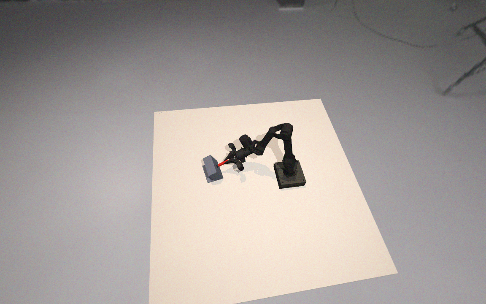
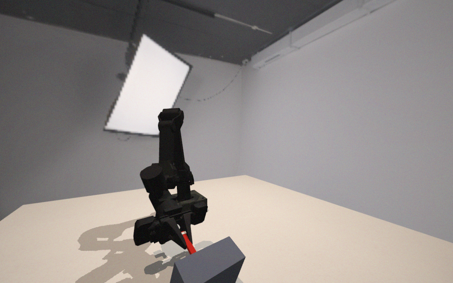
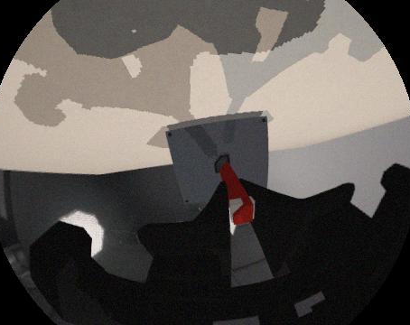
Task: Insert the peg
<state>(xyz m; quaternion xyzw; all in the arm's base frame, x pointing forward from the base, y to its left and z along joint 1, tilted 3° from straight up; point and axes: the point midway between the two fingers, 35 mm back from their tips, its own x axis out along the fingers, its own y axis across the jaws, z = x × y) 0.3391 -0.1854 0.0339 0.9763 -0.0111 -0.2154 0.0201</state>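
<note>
My gripper tip is now 2 cm past the thin red peg and 1 cm below it. Also, from my gripper tip: grey sloped panel: 7 cm ahead, 3 cm below.
</note>
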